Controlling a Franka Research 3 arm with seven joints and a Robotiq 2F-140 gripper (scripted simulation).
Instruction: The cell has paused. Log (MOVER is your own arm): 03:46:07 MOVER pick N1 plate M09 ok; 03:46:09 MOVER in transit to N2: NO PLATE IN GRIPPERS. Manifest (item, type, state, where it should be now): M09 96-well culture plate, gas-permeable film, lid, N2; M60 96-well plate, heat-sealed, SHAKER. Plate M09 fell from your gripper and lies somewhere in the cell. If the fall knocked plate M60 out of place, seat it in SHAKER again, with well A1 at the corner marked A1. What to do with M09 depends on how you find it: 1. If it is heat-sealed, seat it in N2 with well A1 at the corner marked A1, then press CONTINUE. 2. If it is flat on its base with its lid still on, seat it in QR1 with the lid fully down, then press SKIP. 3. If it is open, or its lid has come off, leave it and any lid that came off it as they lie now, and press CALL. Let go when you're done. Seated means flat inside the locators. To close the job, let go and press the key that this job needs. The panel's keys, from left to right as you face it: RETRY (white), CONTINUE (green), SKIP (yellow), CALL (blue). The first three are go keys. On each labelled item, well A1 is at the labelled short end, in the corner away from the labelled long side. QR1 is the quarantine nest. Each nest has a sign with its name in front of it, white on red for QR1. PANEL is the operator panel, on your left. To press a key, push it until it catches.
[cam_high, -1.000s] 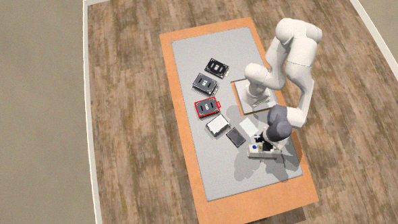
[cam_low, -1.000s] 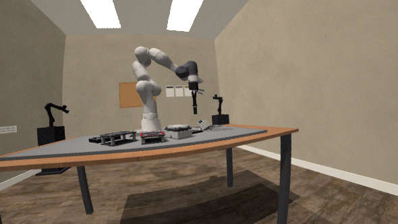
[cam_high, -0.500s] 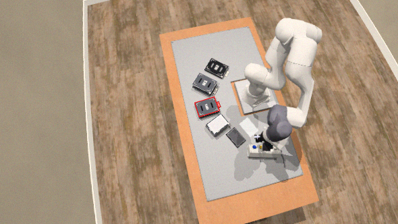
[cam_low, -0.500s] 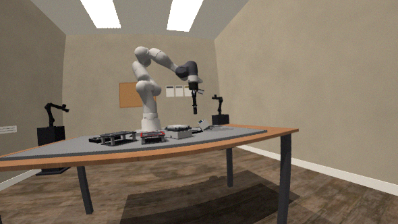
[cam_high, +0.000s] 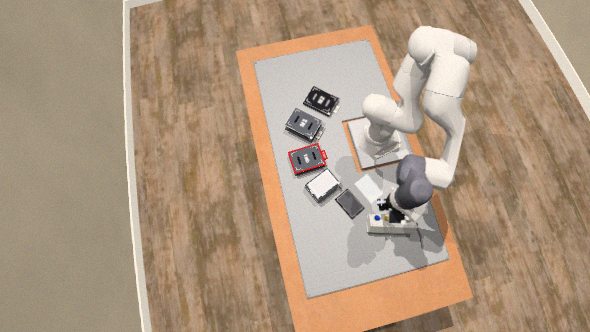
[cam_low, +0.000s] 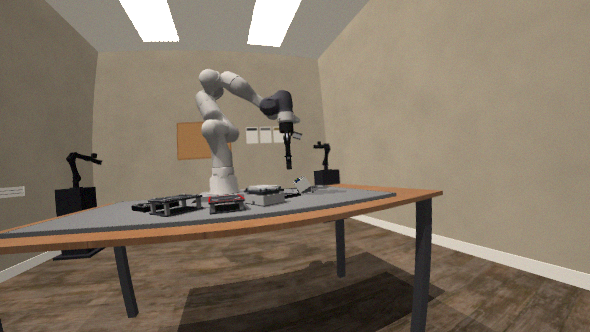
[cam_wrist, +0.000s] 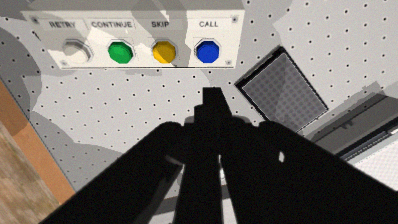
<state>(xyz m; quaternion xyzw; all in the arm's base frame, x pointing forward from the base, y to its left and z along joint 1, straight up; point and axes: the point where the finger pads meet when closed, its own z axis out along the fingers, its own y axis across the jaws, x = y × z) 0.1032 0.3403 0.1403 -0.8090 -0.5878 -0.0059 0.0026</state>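
Right now the blue call key is 1 cm ahead of my hand, 4 cm to the left of it and 9 cm below it. Round my hand: yellow skip key 4 cm behind, 5 cm to the left, 9 cm below; then green continue key 8 cm behind, 7 cm to the left, 9 cm below; then white retry key 13 cm behind, 8 cm to the left, 9 cm below.
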